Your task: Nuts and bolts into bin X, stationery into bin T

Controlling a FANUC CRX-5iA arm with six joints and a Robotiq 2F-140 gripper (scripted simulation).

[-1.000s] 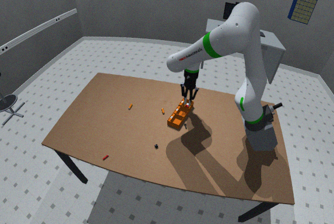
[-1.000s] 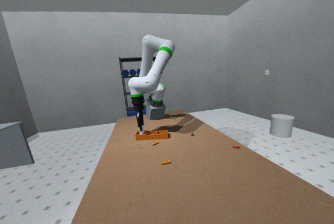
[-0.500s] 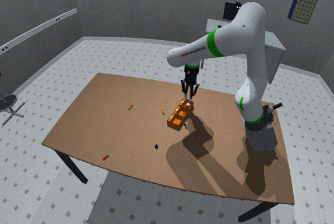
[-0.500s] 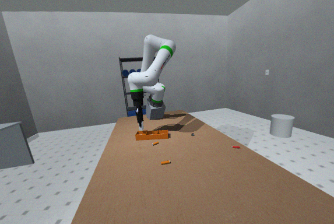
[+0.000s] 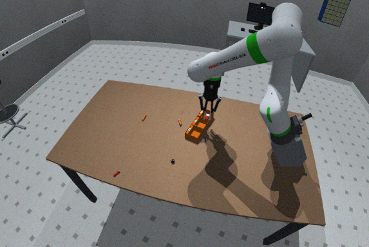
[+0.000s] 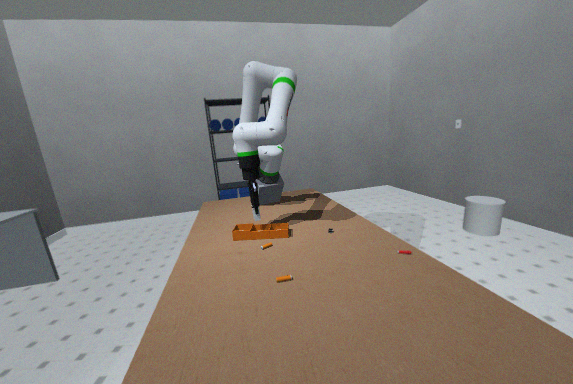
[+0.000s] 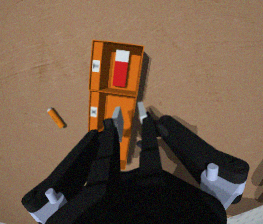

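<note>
Right now my hand is 8 cm above the orange bin tray and 4 cm short of it. Also, from my hand: red stick (50 cm ahead, 39 cm to the left, 10 cm below); then white eraser (9 cm below, 7 cm to the right, 1 cm behind).
</note>
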